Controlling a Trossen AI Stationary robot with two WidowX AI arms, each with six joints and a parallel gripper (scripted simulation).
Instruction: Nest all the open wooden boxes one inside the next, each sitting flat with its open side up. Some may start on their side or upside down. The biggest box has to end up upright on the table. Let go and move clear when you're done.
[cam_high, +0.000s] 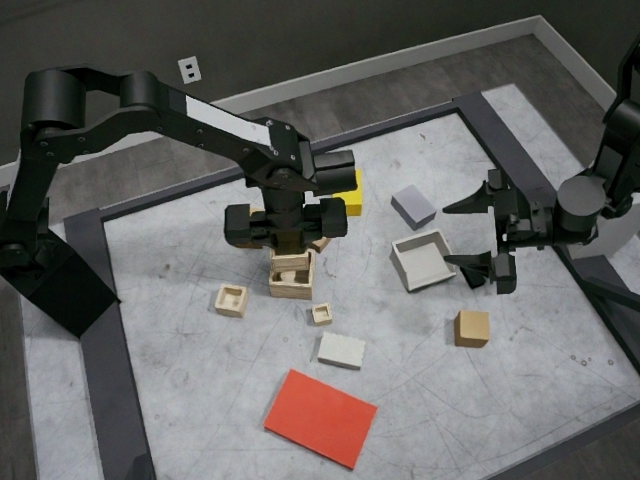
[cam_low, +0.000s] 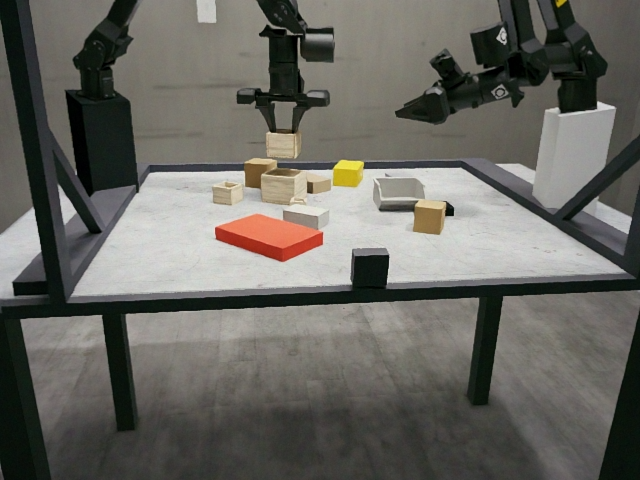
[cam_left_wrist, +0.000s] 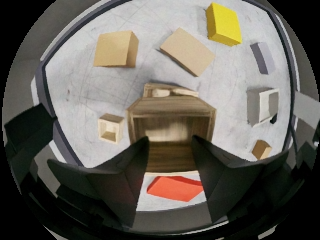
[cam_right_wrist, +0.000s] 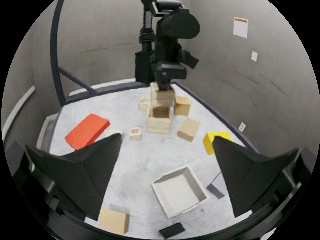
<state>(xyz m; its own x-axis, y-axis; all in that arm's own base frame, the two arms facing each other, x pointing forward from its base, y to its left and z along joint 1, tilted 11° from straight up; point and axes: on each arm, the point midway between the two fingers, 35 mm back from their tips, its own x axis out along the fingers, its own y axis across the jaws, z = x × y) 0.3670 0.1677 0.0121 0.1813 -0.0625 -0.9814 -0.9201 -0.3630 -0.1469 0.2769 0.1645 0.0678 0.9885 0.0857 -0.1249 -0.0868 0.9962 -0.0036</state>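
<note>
My left gripper is now 150 mm above the tan block, 100 mm short of it and 50 mm to the left of it. The rest, counted from my left hand: red slab (260 mm behind, 160 mm below, 10 mm to the right); then white block (160 mm behind, 150 mm below, 70 mm to the right); then white tray (250 mm to the right, 140 mm below, 10 mm behind).
</note>
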